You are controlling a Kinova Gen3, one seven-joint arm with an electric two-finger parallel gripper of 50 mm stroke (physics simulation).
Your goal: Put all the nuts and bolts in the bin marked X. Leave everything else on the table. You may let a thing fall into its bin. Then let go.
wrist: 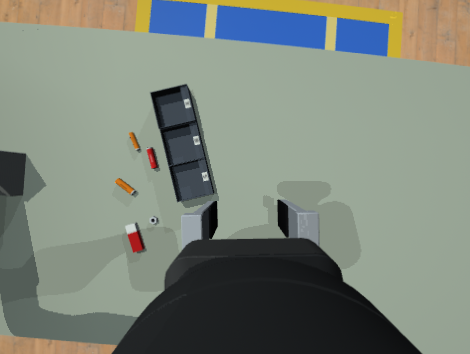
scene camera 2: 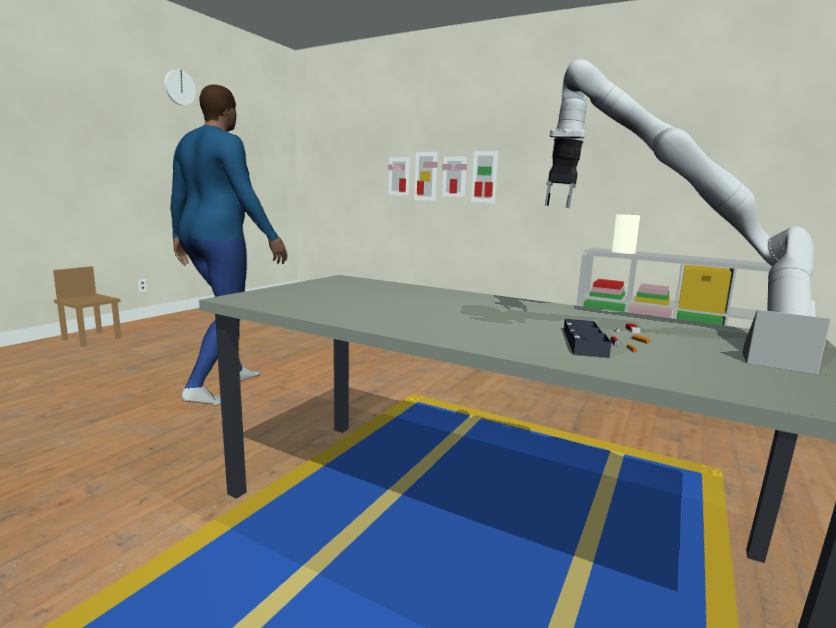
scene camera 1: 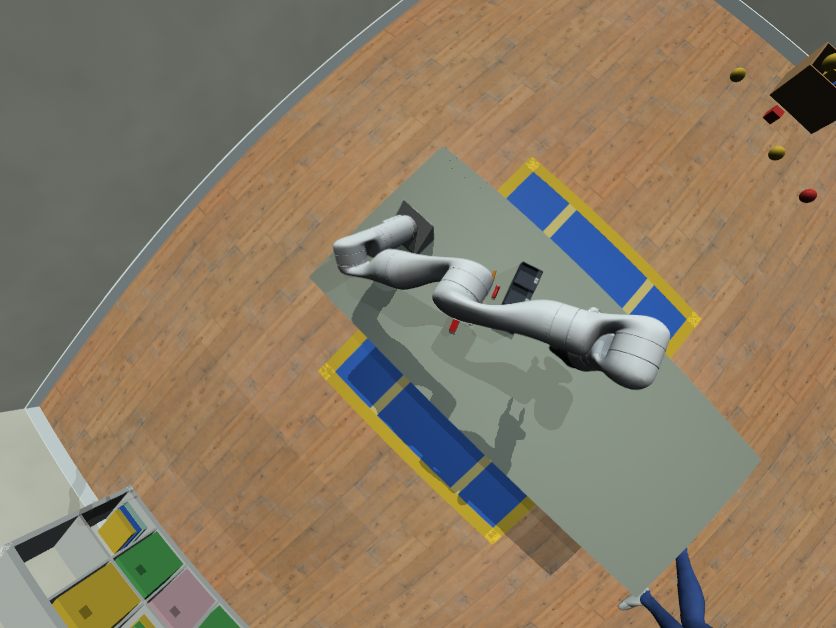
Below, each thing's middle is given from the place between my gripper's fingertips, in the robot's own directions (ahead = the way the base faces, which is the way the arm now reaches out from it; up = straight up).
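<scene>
My gripper: 110 mm past the dark three-compartment bin tray [scene camera 2: 585,338], 110 mm to the right of it, 330 mm above it.
</scene>
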